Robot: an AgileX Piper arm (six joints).
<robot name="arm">
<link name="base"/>
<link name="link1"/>
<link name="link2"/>
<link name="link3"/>
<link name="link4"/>
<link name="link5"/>
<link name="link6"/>
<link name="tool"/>
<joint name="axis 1" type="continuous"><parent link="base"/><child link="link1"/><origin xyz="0.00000 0.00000 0.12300" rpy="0.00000 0.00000 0.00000"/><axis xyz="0 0 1"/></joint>
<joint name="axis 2" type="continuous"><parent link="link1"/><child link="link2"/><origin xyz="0.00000 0.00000 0.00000" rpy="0.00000 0.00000 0.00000"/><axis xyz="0 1 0"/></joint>
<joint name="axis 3" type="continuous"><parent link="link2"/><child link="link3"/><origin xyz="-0.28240 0.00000 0.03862" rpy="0.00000 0.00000 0.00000"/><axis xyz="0 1 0"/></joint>
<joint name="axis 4" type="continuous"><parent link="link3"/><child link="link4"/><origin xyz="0.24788 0.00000 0.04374" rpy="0.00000 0.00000 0.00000"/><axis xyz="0.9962 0 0.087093"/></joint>
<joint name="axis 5" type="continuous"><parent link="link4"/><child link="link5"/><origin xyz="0.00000 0.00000 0.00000" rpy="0.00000 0.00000 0.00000"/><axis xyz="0 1 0"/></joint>
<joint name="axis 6" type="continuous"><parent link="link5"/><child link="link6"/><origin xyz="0.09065 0.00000 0.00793" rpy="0.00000 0.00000 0.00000"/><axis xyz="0.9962 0 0.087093"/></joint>
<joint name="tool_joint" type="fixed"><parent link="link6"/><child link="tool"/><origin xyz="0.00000 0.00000 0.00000" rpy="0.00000 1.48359 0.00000"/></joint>
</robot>
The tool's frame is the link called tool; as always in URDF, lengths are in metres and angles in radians. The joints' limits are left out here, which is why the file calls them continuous.
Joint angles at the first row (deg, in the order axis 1, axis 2, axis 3, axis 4, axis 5, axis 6):
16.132, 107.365, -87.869, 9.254, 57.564, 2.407
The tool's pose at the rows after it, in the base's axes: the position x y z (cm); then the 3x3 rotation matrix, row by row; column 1 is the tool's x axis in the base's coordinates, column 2 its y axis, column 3 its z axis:
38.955 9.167 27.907; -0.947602 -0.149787 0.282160; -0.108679 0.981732 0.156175; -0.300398 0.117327 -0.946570
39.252 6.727 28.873; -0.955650 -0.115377 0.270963; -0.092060 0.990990 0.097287; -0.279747 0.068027 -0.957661
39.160 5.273 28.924; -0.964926 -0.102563 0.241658; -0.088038 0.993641 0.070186; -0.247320 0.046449 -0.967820
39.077 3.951 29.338; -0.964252 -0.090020 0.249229; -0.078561 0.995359 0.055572; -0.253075 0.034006 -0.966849
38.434 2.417 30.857; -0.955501 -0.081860 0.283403; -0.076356 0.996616 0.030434; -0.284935 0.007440 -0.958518
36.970 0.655 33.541; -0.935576 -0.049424 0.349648; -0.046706 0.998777 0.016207; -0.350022 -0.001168 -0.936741
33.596 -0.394 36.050; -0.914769 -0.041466 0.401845; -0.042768 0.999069 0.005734; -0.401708 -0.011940 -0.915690
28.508 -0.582 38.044; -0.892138 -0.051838 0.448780; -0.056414 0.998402 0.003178; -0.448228 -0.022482 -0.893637
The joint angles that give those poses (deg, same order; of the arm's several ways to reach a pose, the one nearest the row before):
12.017, 107.293, -93.652, 6.033, 63.432, 2.538
9.023, 107.292, -96.081, 3.328, 67.365, 2.103
7.147, 107.293, -96.410, 2.418, 69.729, 1.037
5.347, 106.666, -96.408, 1.957, 70.067, 0.000
3.416, 104.399, -96.410, 0.820, 70.466, -1.380
0.861, 100.111, -96.127, 0.666, 70.535, -2.093
-0.854, 92.515, -91.741, 0.712, 70.537, -3.470
-1.433, 81.893, -84.211, 0.874, 70.663, -4.804

